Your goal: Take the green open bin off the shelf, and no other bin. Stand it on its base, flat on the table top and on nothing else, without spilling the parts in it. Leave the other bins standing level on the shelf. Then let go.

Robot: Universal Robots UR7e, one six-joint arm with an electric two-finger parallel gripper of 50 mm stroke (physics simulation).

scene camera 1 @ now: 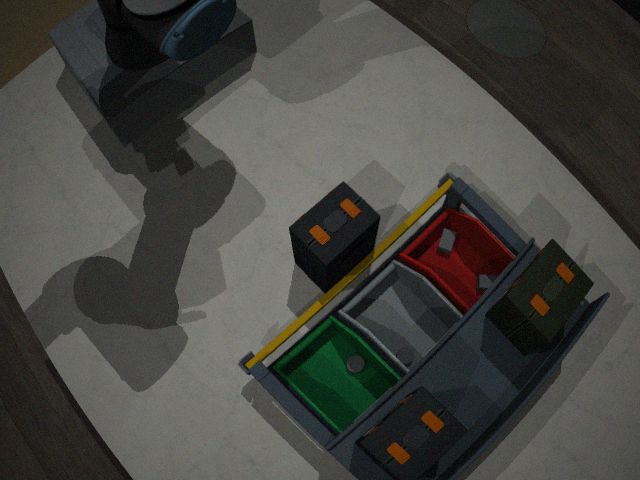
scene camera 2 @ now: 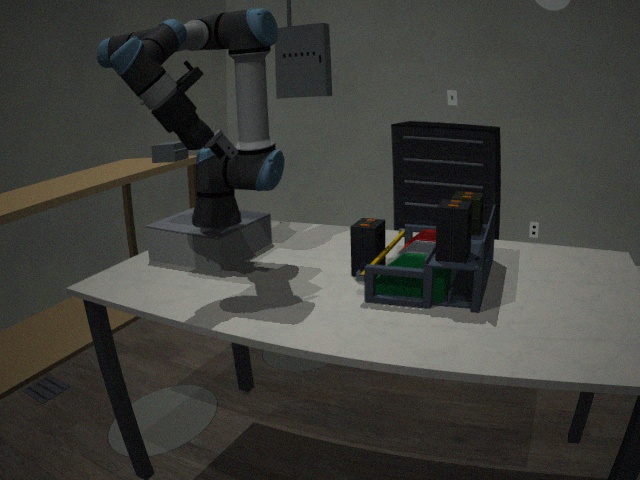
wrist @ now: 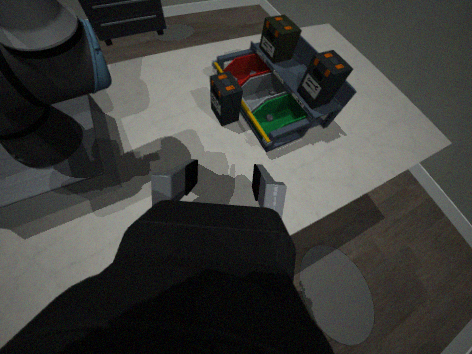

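Pixels of known places: gripper, between the fingertips: [scene camera 2: 228, 155] [wrist: 225, 173]; arm's base, origin of its link: [scene camera 2: 216, 221] [wrist: 50, 140].
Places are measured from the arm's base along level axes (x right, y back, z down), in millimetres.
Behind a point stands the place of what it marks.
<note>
The green open bin [scene camera 1: 330, 382] @[x 95, y -614, z 91 mm] [scene camera 2: 408, 281] @[x 134, y -639, z 51 mm] [wrist: 281, 113] @[x 45, y -671, z 91 mm] stands on the lower level of the blue-grey shelf [scene camera 1: 294, 405] @[x 152, y -617, z 15 mm] [scene camera 2: 427, 286] @[x 158, y -692, z 47 mm], at its near end in scene camera 2, with a round grey part in it. A grey bin [scene camera 1: 398, 315] @[x -35, y -598, z 91 mm] [wrist: 260, 90] @[x -76, y -642, z 84 mm] is beside it, then a red bin [scene camera 1: 473, 248] @[x -184, y -596, z 89 mm] [scene camera 2: 421, 237] @[x -182, y -572, z 42 mm] [wrist: 246, 68] @[x -187, y -632, z 70 mm] with grey parts in it. A yellow bar [scene camera 1: 310, 315] @[x 64, y -535, z 35 mm] [scene camera 2: 383, 253] @[x 10, y -530, z 35 mm] [wrist: 256, 122] @[x 94, y -534, z 35 mm] runs along the shelf's front. My gripper [wrist: 225, 173] @[x 335, y -327, z -246 mm] is open and empty, high above the table near the robot's base, well away from the bins.
A black case [scene camera 1: 334, 232] @[x -12, y -487, z -30 mm] [scene camera 2: 367, 248] @[x 23, y -492, z 23 mm] [wrist: 226, 99] @[x 26, y -460, z -14 mm] stands on the table close in front of the yellow bar. Another black case [scene camera 1: 413, 434] @[x 82, y -727, z -124 mm] [scene camera 2: 453, 232] @[x 125, y -739, z -69 mm] [wrist: 327, 77] @[x 115, y -698, z -105 mm] and a dark green case [scene camera 1: 542, 297] @[x -130, y -715, z -98 mm] [wrist: 281, 39] @[x -96, y -687, z -81 mm] stand on the shelf's upper level, behind the bins.
</note>
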